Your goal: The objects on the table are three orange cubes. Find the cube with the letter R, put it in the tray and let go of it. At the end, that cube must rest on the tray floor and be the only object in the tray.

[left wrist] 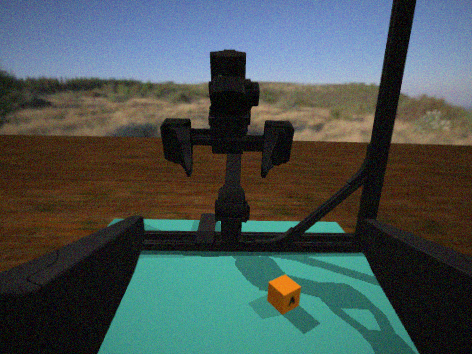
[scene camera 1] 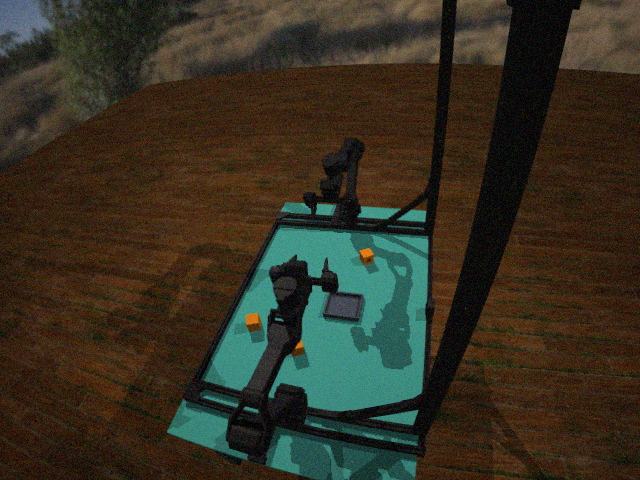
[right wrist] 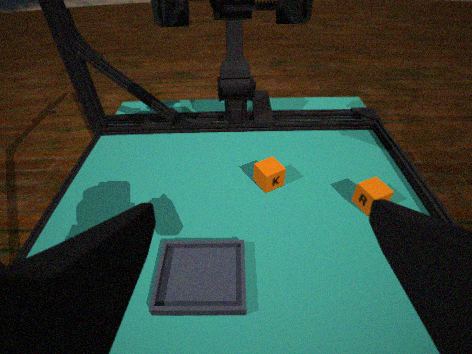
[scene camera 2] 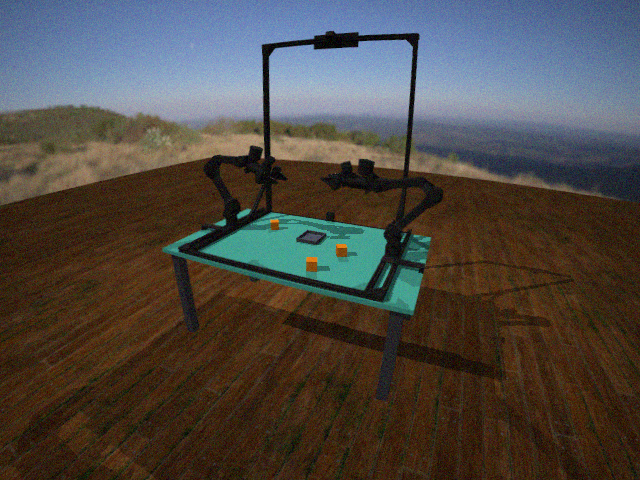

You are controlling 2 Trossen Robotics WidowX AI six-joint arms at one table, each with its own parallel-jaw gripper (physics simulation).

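Pixels of known places: left gripper, fingertip midpoint: [left wrist: 253, 227] [scene camera 1: 311, 256] [right wrist: 231, 3] [scene camera 2: 324, 176]; right gripper, fingertip midpoint: [left wrist: 226, 174] [scene camera 1: 325, 220] [right wrist: 262, 211] [scene camera 2: 282, 181]; left arm's base, origin of the base link: [scene camera 1: 295, 416] [right wrist: 236, 118] [scene camera 2: 393, 254]; right arm's base, origin of the base link: [left wrist: 231, 238] [scene camera 1: 351, 221] [scene camera 2: 232, 225].
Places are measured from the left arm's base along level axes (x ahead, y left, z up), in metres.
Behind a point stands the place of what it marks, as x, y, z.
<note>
The cube with R [right wrist: 366, 198] @[0.310, 0.233, 0.013] [scene camera 1: 252, 321] @[0.285, 0.246, 0.026] [scene camera 2: 311, 264] @[0.288, 0.272, 0.013] sits at the right of the right wrist view, partly behind a fingertip. The K cube [right wrist: 269, 175] @[0.257, 0.062, 0.025] [scene camera 1: 298, 349] @[0.213, 0.050, 0.017] [scene camera 2: 341, 250] @[0.223, 0.087, 0.013] is partly hidden by the left arm in scene camera 1. The A cube [left wrist: 283, 294] @[0.662, -0.097, 0.026] [scene camera 1: 366, 256] @[0.669, -0.108, 0.026] [scene camera 2: 274, 224] @[0.680, -0.084, 0.013] lies near the right arm. The tray [scene camera 1: 342, 306] @[0.434, -0.052, -0.013] [scene camera 2: 311, 237] @[0.439, -0.057, -0.013] [right wrist: 201, 274] @[0.435, -0.056, -0.013] is empty. My left gripper [scene camera 1: 310, 258] @[0.350, 0.000, 0.324] [scene camera 2: 327, 179] @[0.350, 0.000, 0.324] is open and empty, high above the table. My right gripper [scene camera 2: 282, 177] @[0.564, 0.013, 0.286] [left wrist: 226, 174] @[0.564, 0.013, 0.286] [right wrist: 262, 211] @[0.564, 0.013, 0.286] is open and empty, also raised.
A black frame rail [scene camera 1: 240, 304] @[0.376, 0.361, -0.013] [scene camera 2: 279, 277] @[0.384, 0.378, -0.013] borders the teal table top. A tall black gantry post [scene camera 1: 439, 118] @[0.879, -0.353, 0.531] [scene camera 2: 266, 118] @[0.878, -0.344, 0.585] [left wrist: 387, 110] @[0.877, -0.358, 0.359] rises at the table's side, with another post [scene camera 2: 409, 113] @[0.033, -0.340, 0.630] across from it. Diagonal braces [left wrist: 330, 200] @[0.883, -0.253, 0.130] [right wrist: 120, 82] @[0.036, -0.265, 0.123] join the gantry to the rails.
</note>
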